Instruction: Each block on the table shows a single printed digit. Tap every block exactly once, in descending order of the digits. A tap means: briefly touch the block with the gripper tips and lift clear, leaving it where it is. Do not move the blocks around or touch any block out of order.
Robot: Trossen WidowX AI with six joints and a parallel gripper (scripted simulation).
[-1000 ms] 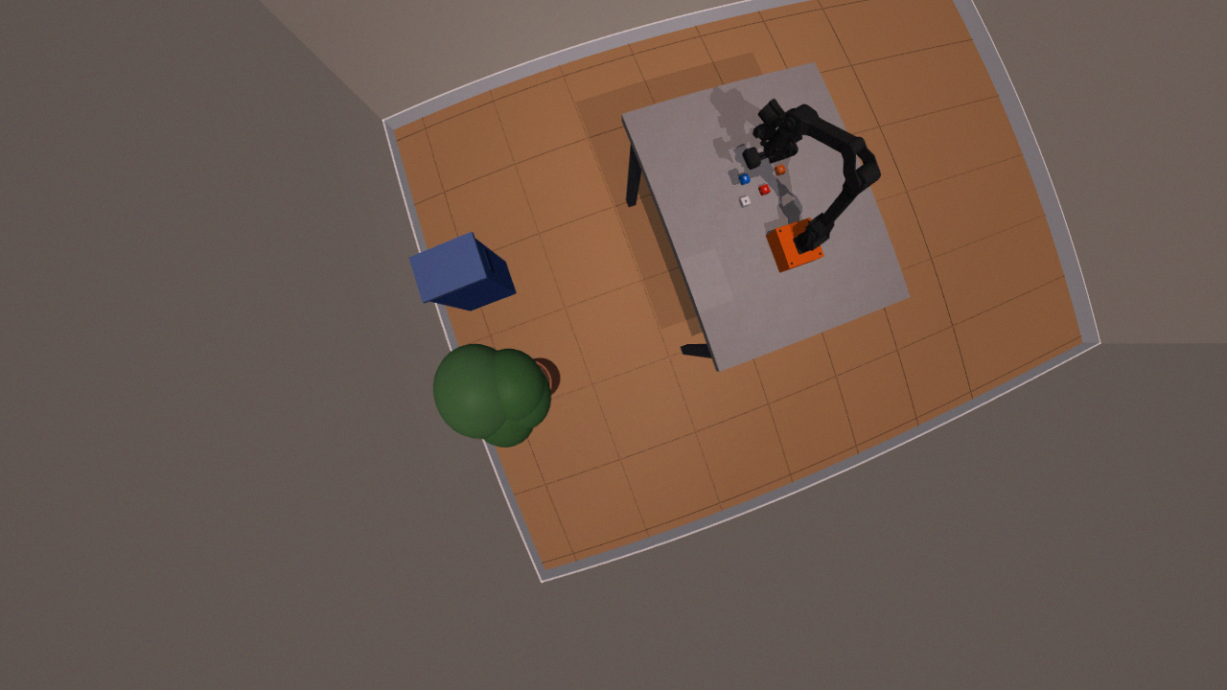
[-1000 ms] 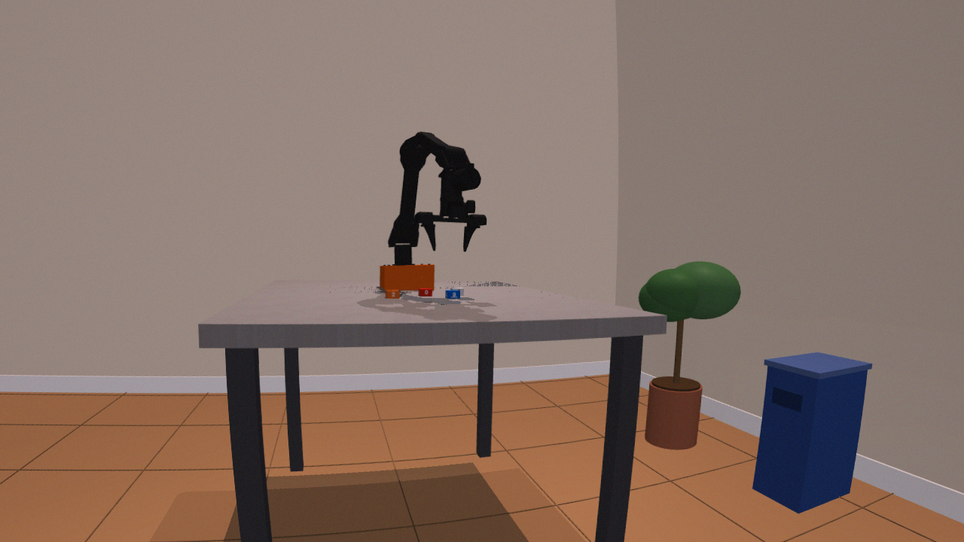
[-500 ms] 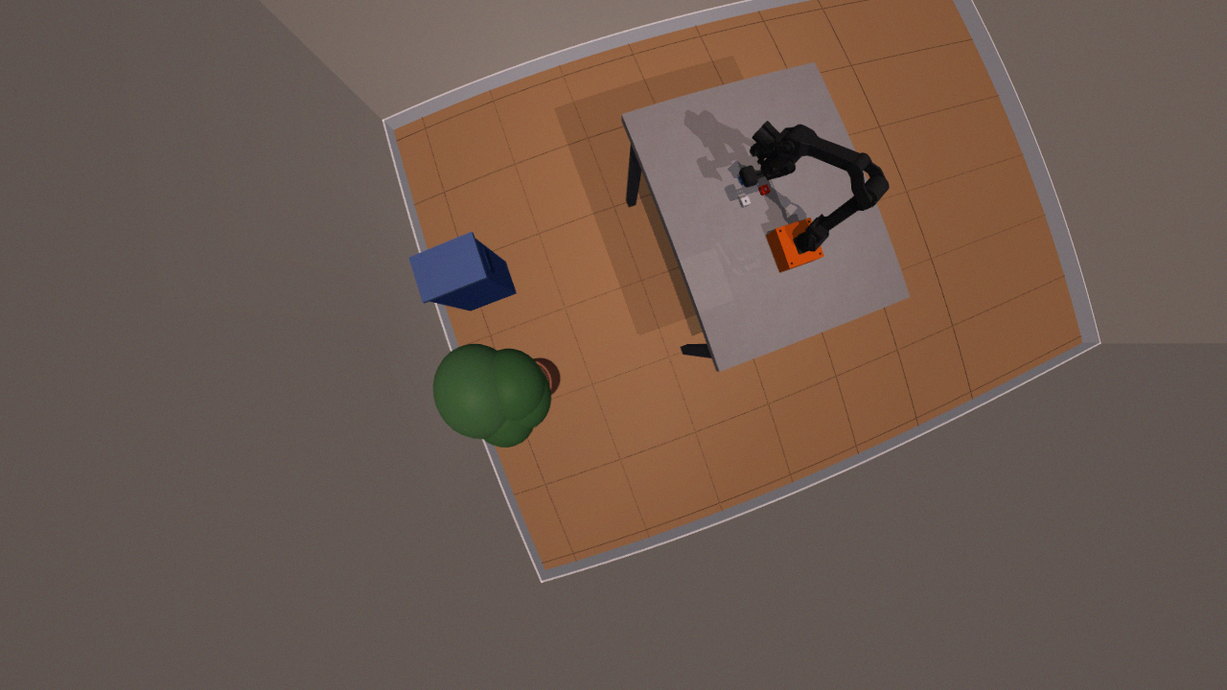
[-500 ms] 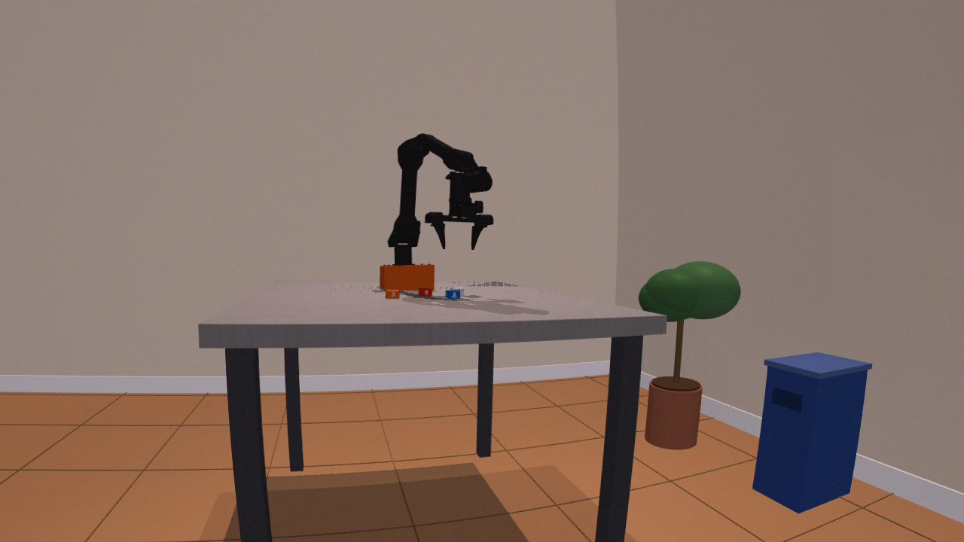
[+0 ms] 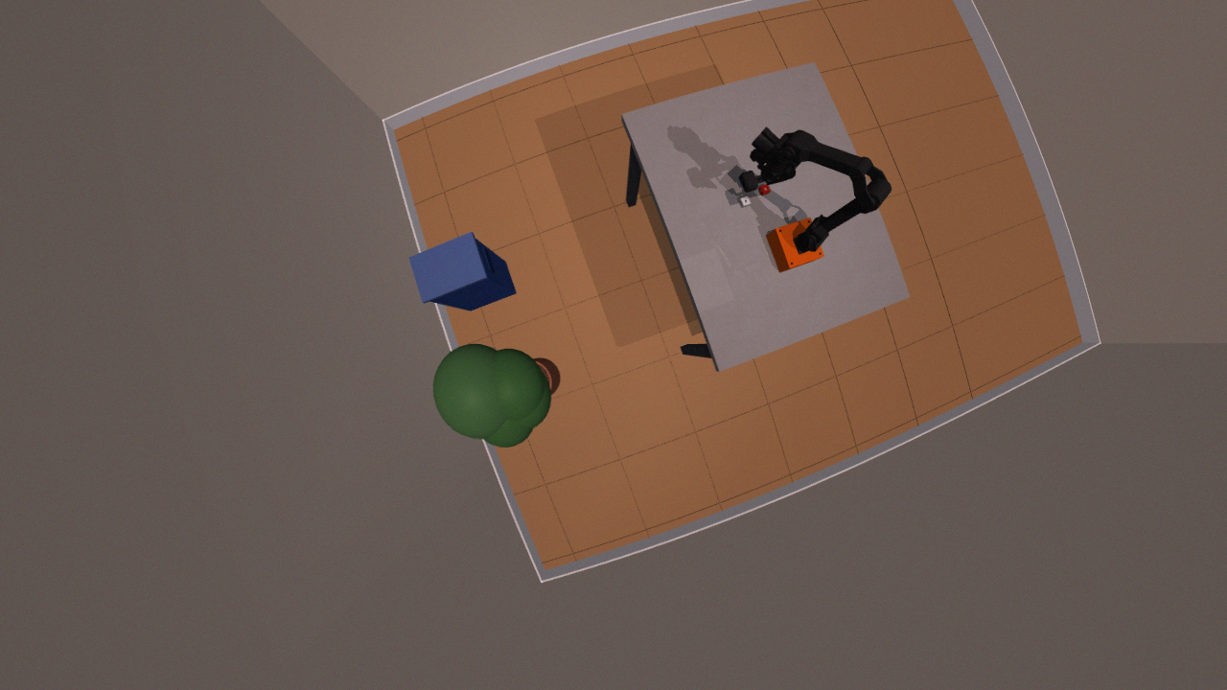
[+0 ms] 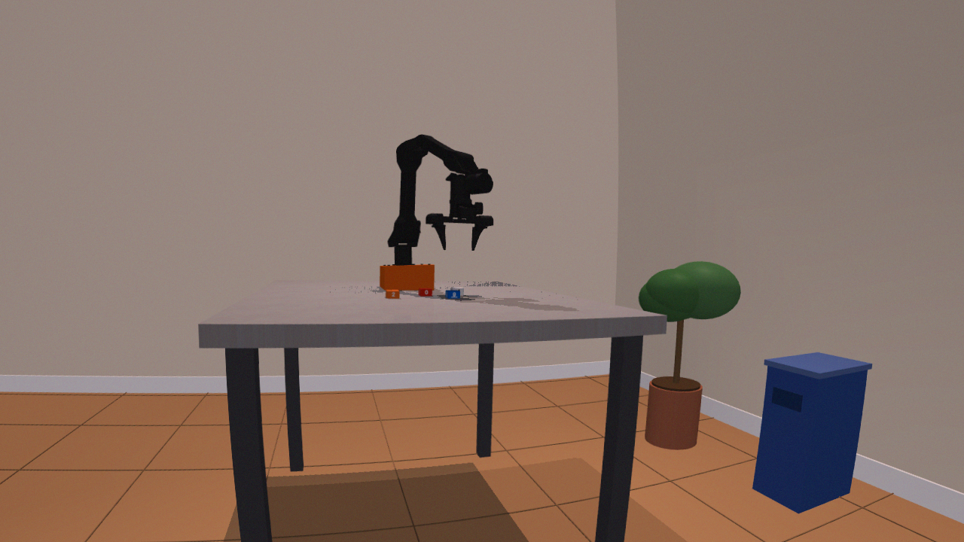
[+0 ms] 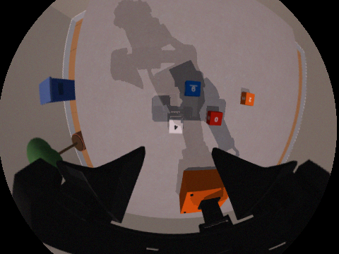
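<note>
Now: the blue block 12 cm below my gripper tip, 8 cm ahead of it and 4 cm to the right of it. Round my gripper tip: orange block: 20 cm to the right, 12 cm below, 7 cm ahead; then red block: 12 cm below, 10 cm to the right, 1 cm ahead; then white block: 12 cm below.
</note>
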